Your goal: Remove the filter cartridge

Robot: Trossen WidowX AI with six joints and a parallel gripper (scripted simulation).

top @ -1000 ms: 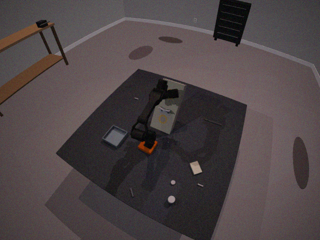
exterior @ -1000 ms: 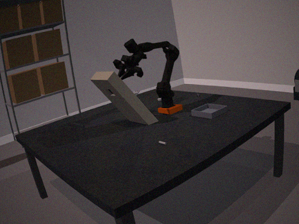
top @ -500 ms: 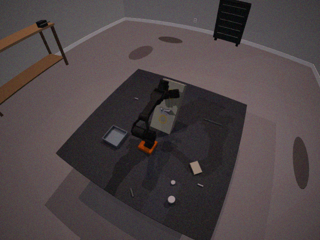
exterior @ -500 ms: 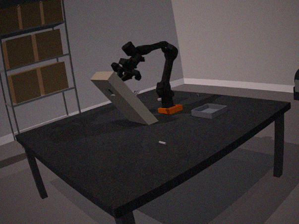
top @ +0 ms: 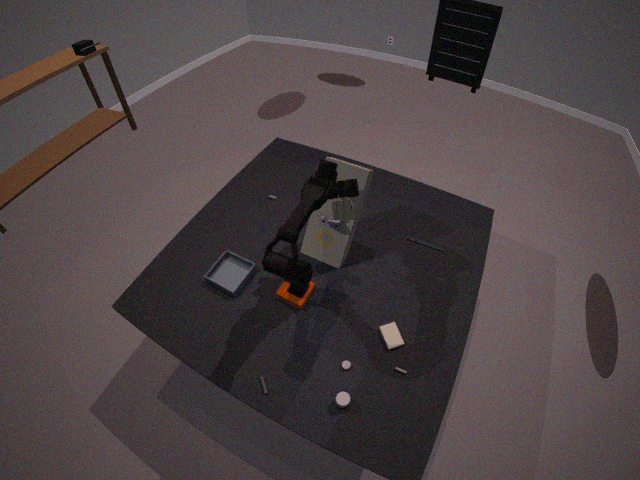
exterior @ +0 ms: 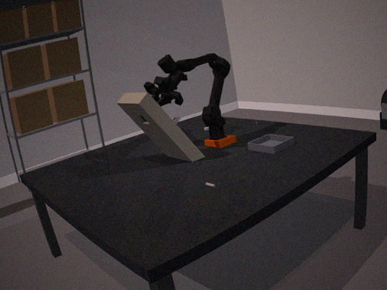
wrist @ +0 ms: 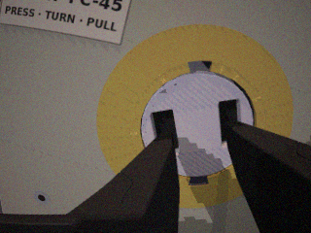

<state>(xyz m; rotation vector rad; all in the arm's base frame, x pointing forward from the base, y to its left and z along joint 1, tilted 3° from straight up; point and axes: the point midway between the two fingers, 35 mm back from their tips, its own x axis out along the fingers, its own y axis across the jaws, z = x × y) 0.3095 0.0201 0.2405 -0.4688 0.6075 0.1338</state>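
Right now the grey round filter cartridge is 2 cm ahead of my gripper tip and 1 cm below it. The rest, counted from my gripper tip: ledge: 10 cm below, 8 cm behind; then beige service panel: 9 cm below, 3 cm behind; then grey tray: 40 cm behind, 27 cm to the left, 24 cm below.
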